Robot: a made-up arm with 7 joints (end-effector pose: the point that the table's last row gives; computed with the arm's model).
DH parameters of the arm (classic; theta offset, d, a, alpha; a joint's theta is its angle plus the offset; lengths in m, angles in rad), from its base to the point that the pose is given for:
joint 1: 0 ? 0 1.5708
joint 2: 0 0.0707 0 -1.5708
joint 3: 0 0.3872 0.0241 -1.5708
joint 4: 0 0.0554 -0.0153 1.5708
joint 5: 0 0.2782 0 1.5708
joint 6: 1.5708 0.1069 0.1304 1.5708
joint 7: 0 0.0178 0 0
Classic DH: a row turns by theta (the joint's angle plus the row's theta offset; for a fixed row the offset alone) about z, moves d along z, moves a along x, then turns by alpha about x.
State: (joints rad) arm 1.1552 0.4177 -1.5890 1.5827 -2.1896 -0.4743 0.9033
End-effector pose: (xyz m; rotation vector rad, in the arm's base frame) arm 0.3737 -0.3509 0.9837 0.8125 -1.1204 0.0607
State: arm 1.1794 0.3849 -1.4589 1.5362 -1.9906 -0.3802 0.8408
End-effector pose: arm 0.3923 -0.2956 1.0134 1.0892 -1.1276 0.1893
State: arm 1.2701 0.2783 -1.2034 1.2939 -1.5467 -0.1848 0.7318
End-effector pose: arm 0.3930 -0.1508 1.1114 1.6538 -1.0717 0.6419
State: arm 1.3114 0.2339 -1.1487 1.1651 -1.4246 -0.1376 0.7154
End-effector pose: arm 0.3735 -0.1070 1.1508 1.7860 -1.0627 0.8330
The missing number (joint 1, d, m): 0.4808
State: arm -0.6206 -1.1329 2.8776 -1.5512 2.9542 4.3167 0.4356
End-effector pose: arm 0.0846 -0.4236 0.4787 0.1947 0.4430 2.9851
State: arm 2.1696 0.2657 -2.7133 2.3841 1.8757 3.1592 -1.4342
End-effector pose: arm 0.1783 0.0251 0.6843 1.3633 -1.1935 -0.1697
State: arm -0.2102 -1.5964 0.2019 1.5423 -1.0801 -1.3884 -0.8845
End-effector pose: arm 0.4004 -0.2059 0.1466 -0.2483 -0.5215 3.0594
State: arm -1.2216 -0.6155 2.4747 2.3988 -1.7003 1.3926 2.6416
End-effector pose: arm -0.0837 0.1527 0.8762 -1.9297 -0.0165 -0.3977
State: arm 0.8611 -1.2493 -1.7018 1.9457 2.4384 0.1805 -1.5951
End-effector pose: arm 0.4855 -0.1542 0.4610 -2.4520 -0.4507 -1.7350
